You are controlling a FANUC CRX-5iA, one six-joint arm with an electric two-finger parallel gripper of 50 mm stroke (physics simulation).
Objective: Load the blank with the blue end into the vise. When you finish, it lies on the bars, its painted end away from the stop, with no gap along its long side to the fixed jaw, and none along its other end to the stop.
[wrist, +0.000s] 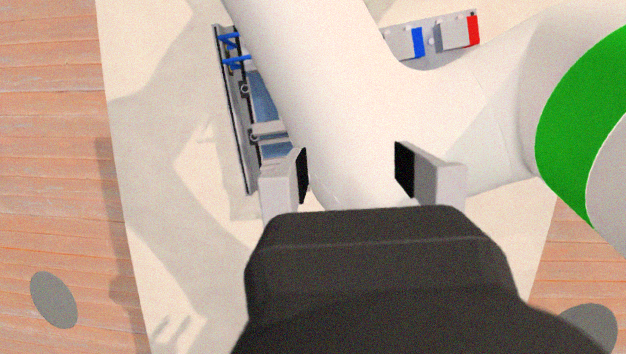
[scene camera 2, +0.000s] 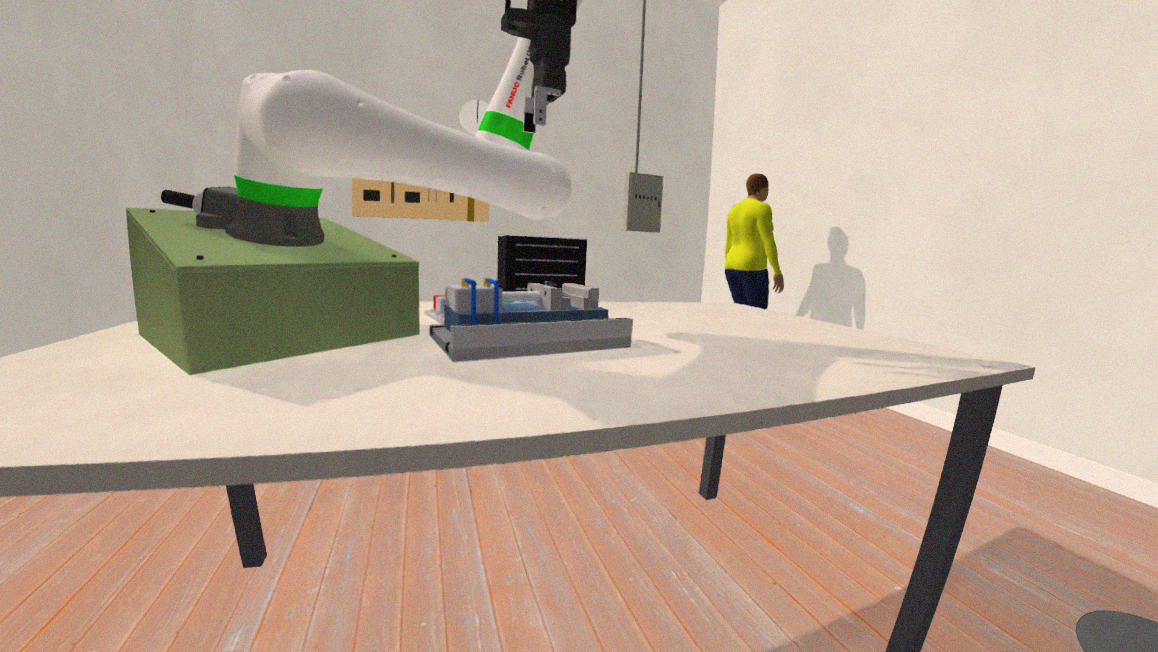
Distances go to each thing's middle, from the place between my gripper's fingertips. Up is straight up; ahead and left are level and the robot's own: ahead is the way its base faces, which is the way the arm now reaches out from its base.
Labels:
Right now the vise cylinder block (scene camera 2: 463, 299) is 30 cm below my hand, 12 cm to the right of it and 9 cm behind it. Round my hand: blank with blue end (wrist: 406, 45) 35 cm below, 14 cm behind, 8 cm to the left; grey pin plate (wrist: 432, 60) 37 cm below, 16 cm to the left, 8 cm behind.

